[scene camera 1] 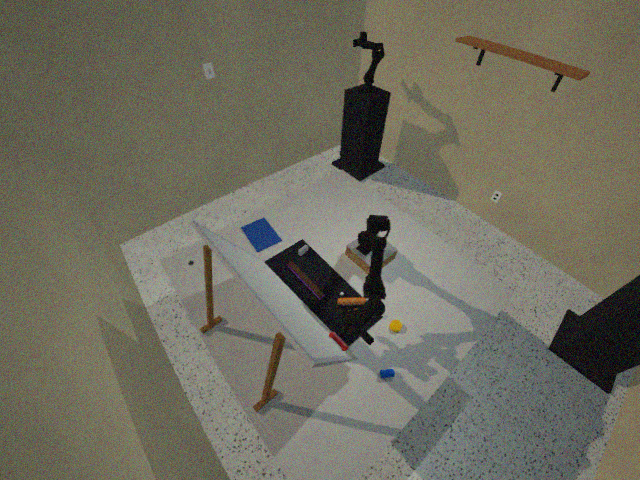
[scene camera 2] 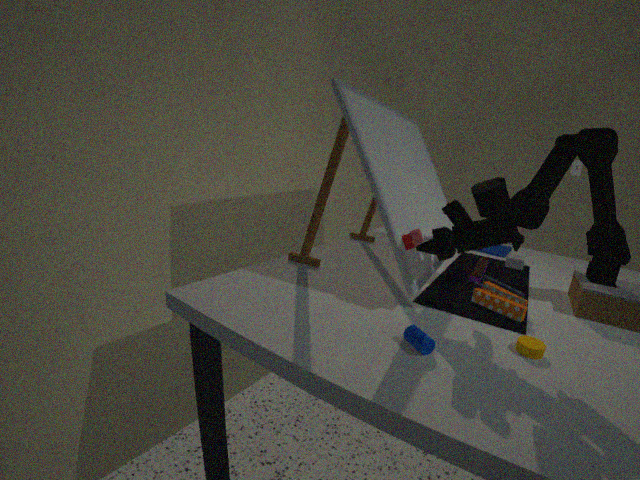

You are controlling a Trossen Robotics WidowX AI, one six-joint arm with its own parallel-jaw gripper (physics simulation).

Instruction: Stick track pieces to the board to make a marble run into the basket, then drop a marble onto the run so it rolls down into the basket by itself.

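Places are measured from the arm's base along level axes (x right, y ahead, z up), in metres.
Pixels of known places: gripper, between the fingertips: (scene camera 1: pixel 338 339) (scene camera 2: pixel 416 248); arm's base, origin of its link: (scene camera 1: pixel 364 248) (scene camera 2: pixel 600 281).
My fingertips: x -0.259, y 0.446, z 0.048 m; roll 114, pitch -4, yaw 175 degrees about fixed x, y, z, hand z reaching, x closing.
For each thing: its middle in the pictures, then the offset to it from my fingertips. "*": a spot on its surface instead. Level surfaces: height alone.
- red piece, a spot on its surface: (scene camera 2: pixel 412 239) * dx -0.049, dy +0.000, dz +0.029 m
- black mat, height of its surface: dz -0.118 m
- purple strip, a spot on its surface: (scene camera 2: pixel 479 268) (scene camera 1: pixel 309 282) * dx +0.317, dy -0.127, dz -0.100 m
- small pale block, middle of its body: (scene camera 2: pixel 515 260) (scene camera 1: pixel 303 249) dx +0.490, dy -0.232, dz -0.093 m
- blue cylinder, middle of its body: (scene camera 2: pixel 419 339) (scene camera 1: pixel 387 373) dx -0.205, dy -0.082, dz -0.106 m
- yellow disc, middle of its body: (scene camera 2: pixel 530 347) (scene camera 1: pixel 395 325) dx -0.100, dy -0.269, dz -0.112 m
- blue square, a spot on its surface: (scene camera 2: pixel 495 251) * dx +0.678, dy -0.158, dz -0.113 m
The pale board (scene camera 1: pixel 258 289) (scene camera 2: pixel 398 165) leans back on wooden legs. A red piece (scene camera 1: pixel 338 341) (scene camera 2: pixel 412 239) is at the board's lower near corner. My gripper (scene camera 2: pixel 420 248) is shut and empty, its tips close beside the red piece; whether they touch is unclear. In scene camera 1 its fingers blend into the black mat (scene camera 1: pixel 283 260) (scene camera 2: pixel 449 294). On the mat lie orange track pieces (scene camera 1: pixel 352 301) (scene camera 2: pixel 498 303) with pale dots, a brown and purple strip (scene camera 1: pixel 305 280) (scene camera 2: pixel 479 268) and a small pale block (scene camera 1: pixel 303 250) (scene camera 2: pixel 514 263). I cannot make out the basket or marble for certain.
A blue cylinder (scene camera 1: pixel 386 373) (scene camera 2: pixel 418 339) and a yellow disc (scene camera 1: pixel 395 326) (scene camera 2: pixel 530 347) lie in front of the mat. A blue square (scene camera 1: pixel 261 234) (scene camera 2: pixel 495 251) lies beyond it. Wooden legs (scene camera 1: pixel 208 289) (scene camera 2: pixel 325 193) stand behind the board. Another arm stands on a black pedestal (scene camera 1: pixel 364 124).
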